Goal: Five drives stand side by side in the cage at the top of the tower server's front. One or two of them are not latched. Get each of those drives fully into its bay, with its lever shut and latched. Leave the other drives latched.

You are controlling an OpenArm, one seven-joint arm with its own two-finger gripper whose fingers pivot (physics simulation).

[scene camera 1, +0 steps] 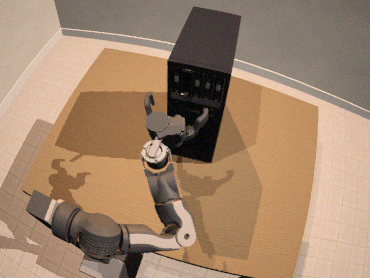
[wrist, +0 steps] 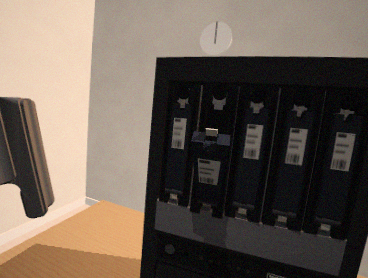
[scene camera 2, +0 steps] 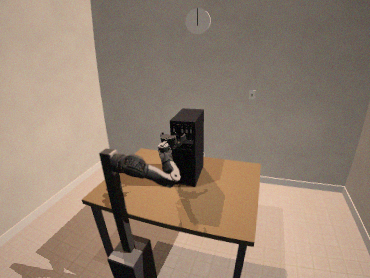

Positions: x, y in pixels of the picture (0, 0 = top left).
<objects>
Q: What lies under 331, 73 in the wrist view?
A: A black tower server.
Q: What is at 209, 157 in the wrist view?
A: A lever.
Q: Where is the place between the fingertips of my gripper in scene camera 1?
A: At 178, 104
</objects>
